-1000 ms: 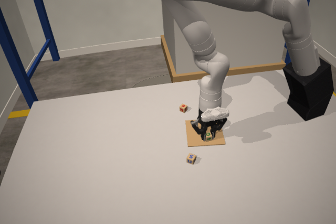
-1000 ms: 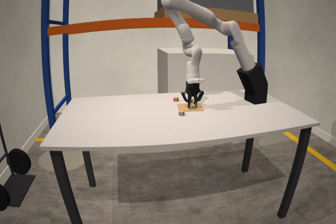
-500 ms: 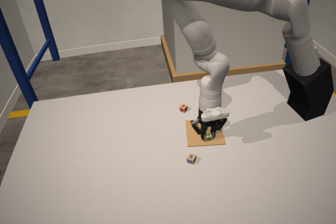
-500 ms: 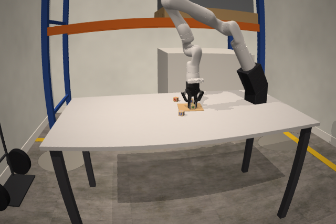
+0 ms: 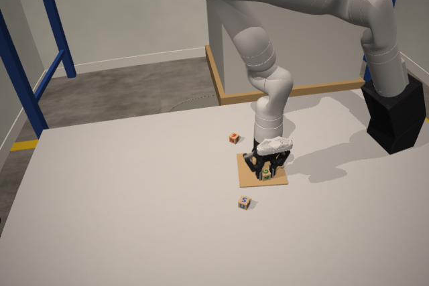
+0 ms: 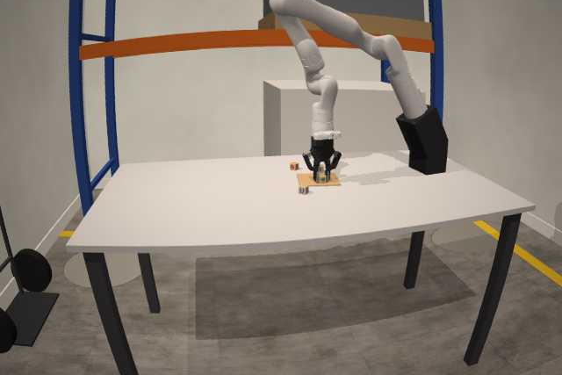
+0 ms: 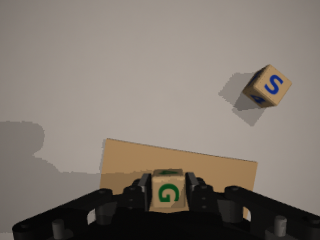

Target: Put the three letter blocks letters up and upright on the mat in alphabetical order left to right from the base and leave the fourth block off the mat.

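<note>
My hand is 4 cm to the left of the tan mat and 2 cm above it. From my hand the other things lie so: block 9 cm to the left, 8 cm ahead, 1 cm below.
</note>
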